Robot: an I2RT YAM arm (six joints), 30 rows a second.
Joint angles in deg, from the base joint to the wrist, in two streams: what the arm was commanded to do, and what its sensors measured. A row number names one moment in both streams.
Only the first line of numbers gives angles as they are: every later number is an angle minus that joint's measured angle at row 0.
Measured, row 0:
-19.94 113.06 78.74 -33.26 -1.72 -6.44
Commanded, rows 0 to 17:
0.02 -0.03 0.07 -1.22 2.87 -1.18
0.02 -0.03 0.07 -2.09 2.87 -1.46
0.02 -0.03 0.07 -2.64 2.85 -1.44
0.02 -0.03 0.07 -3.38 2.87 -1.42
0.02 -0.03 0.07 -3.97 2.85 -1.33
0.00 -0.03 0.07 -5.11 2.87 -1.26
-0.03 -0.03 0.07 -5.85 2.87 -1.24
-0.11 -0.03 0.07 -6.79 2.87 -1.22
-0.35 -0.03 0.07 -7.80 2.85 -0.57
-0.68 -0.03 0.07 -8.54 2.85 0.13
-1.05 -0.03 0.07 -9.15 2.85 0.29
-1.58 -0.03 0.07 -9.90 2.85 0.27
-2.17 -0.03 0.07 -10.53 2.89 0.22
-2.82 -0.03 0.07 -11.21 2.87 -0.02
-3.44 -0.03 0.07 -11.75 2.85 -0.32
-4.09 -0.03 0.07 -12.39 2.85 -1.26
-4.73 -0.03 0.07 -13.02 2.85 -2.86
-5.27 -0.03 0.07 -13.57 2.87 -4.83
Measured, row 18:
-3.52 -0.33 0.15 -12.04 1.56 -2.23
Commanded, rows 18 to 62:
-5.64 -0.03 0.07 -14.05 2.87 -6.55
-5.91 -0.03 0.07 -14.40 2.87 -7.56
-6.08 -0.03 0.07 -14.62 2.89 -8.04
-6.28 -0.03 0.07 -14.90 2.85 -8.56
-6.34 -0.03 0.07 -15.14 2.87 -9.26
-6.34 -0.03 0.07 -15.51 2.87 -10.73
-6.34 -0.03 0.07 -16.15 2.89 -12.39
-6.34 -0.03 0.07 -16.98 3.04 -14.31
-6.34 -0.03 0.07 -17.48 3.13 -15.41
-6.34 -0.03 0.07 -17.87 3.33 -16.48
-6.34 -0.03 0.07 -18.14 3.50 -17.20
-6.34 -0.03 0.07 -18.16 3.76 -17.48
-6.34 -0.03 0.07 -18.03 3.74 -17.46
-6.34 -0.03 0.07 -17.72 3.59 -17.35
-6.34 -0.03 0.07 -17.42 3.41 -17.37
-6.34 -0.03 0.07 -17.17 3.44 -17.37
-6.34 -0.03 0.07 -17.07 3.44 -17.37
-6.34 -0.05 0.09 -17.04 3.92 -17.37
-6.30 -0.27 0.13 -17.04 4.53 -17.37
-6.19 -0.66 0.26 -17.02 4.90 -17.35
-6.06 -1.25 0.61 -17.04 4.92 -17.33
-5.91 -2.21 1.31 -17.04 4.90 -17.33
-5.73 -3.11 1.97 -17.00 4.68 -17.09
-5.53 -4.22 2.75 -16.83 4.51 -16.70
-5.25 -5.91 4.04 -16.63 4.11 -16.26
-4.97 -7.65 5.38 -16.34 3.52 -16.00
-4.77 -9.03 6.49 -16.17 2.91 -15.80
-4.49 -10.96 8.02 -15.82 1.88 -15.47
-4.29 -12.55 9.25 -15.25 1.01 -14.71
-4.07 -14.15 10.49 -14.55 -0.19 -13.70
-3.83 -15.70 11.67 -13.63 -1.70 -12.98
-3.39 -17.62 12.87 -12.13 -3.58 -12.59
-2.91 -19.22 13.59 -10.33 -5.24 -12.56
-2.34 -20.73 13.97 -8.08 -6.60 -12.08
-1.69 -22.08 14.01 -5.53 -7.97 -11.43
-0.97 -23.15 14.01 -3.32 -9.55 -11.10
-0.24 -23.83 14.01 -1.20 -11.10 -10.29
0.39 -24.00 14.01 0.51 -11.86 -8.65
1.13 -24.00 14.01 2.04 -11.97 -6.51
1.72 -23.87 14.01 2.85 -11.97 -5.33
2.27 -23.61 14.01 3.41 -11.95 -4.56
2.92 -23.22 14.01 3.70 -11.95 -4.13
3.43 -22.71 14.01 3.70 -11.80 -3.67
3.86 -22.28 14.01 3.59 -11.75 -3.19
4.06 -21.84 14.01 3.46 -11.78 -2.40
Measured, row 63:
3.32 -23.44 13.86 3.46 -10.36 -5.85
